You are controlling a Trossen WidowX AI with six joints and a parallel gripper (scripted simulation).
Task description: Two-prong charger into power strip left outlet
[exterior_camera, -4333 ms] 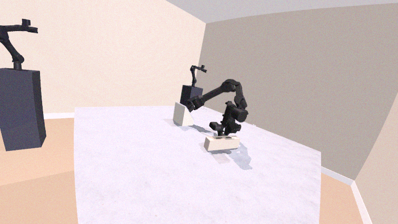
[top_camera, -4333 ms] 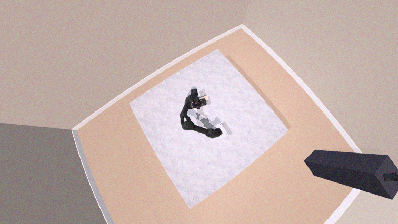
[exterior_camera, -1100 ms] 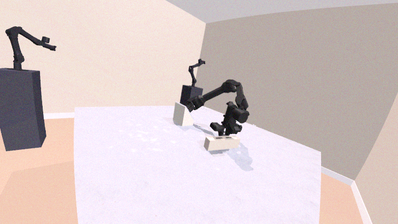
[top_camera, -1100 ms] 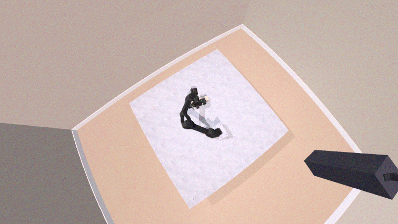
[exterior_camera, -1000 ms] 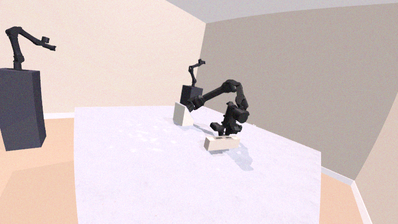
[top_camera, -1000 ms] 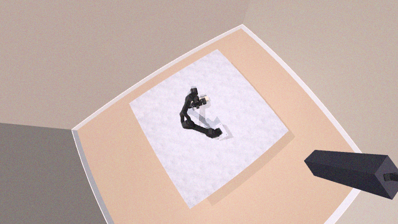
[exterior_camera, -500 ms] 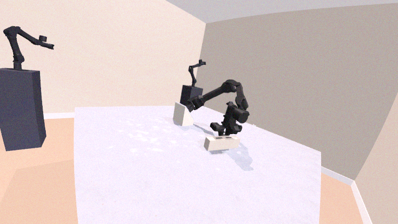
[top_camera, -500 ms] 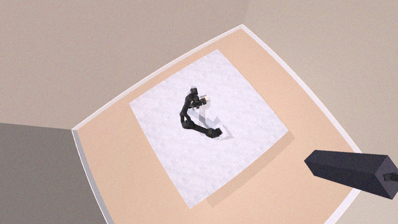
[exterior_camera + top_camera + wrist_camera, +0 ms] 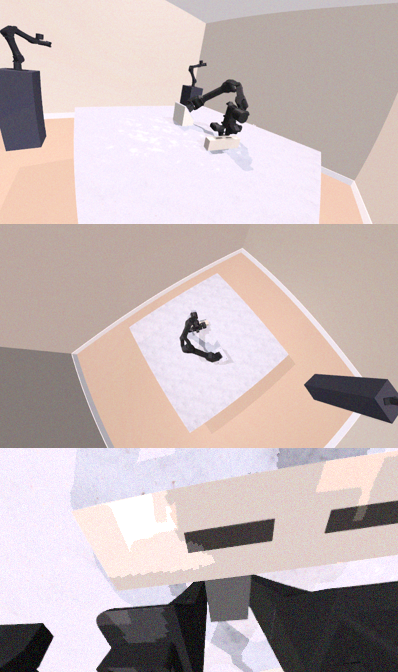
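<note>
My gripper tip is now 20 mm short of the grey two-prong charger and 10 mm below it.
</note>
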